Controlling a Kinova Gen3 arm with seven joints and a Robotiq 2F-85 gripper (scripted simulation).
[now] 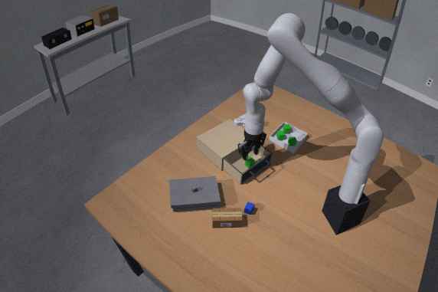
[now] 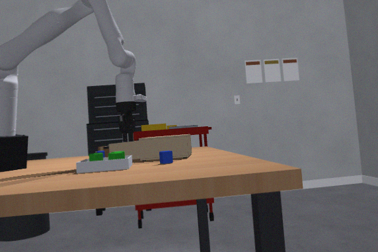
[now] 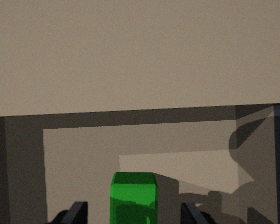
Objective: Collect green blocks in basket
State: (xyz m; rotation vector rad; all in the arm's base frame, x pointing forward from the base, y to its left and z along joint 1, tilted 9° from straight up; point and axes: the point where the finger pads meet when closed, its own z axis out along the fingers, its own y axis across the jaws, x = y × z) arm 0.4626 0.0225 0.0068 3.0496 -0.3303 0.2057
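Right now the drawer is 50 mm below my hand and 20 mm ahead of it. Round my hand: grey lid 280 mm to the left, 60 mm ahead, 30 mm below; then white basket 280 mm to the right, 70 mm below, 40 mm behind; then light wooden cabinet 80 mm ahead, 40 mm below, 10 mm to the right.
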